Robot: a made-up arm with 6 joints.
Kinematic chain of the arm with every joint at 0, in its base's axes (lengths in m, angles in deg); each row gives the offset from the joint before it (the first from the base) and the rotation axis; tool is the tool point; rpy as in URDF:
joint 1: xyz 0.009 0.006 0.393 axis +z
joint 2: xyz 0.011 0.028 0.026 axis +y
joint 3: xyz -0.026 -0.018 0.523 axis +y
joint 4: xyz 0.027 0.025 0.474 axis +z
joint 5: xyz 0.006 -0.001 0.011 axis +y
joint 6: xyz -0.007 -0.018 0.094 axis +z
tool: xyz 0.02 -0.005 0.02 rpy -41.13 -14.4 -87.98
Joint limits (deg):
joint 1: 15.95..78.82
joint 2: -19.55..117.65
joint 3: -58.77..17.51
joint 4: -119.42..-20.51
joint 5: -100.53..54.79
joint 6: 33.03..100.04
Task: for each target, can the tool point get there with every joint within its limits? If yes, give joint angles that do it. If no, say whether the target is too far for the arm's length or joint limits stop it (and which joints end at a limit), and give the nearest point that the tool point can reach.
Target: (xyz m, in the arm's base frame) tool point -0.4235 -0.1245 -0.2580
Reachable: no: joint limits stop it (at a limit: joint 1, joint 2, joint 3, joint 4, joint 5, joint 6) | nearest point 0.0317 0.7692 -0.1823 | short by 1.006 m
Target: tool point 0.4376 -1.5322 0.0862
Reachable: no: too far | nearest point -0.0810 -0.7154 0.9774 | short by 1.315 m
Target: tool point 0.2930 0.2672 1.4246
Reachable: yes | joints 30.21 38.53 -33.29 -66.08 -28.86 93.03
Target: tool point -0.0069 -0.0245 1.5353
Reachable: yes | joints 66.86 -2.39 -3.56 -30.23 16.15 42.20
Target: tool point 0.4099 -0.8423 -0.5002
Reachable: no: too far | nearest point 0.7957 0.1774 -0.2476 | short by 1.119 m
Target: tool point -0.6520 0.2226 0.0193
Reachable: no: joint limits stop it (at a limit: joint 1, joint 2, joint 3, joint 4, joint 5, joint 6) | nearest point 0.0317 0.7692 -0.1823 | short by 0.898 m
